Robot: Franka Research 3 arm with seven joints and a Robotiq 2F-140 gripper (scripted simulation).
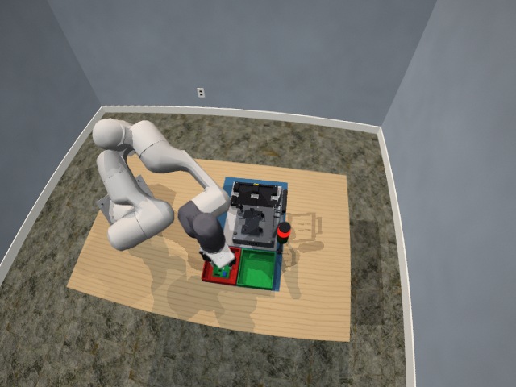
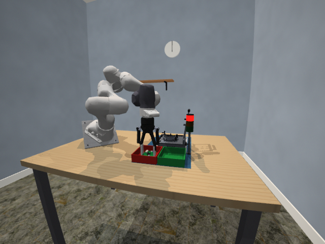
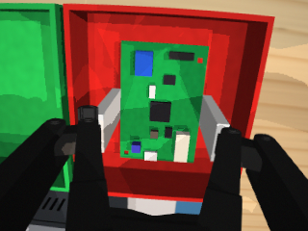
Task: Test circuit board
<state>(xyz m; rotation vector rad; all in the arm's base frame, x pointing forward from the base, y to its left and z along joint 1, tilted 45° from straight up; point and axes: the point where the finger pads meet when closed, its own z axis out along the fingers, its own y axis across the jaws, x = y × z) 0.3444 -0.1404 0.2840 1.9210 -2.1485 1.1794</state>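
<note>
The red bin lies 3 cm below my hand. The rest, counted from my hand: tester plate: 17 cm to the left, 16 cm ahead, 3 cm above; green circuit board: 2 cm below; green bin: 14 cm ahead, 4 cm to the right, 3 cm below.
</note>
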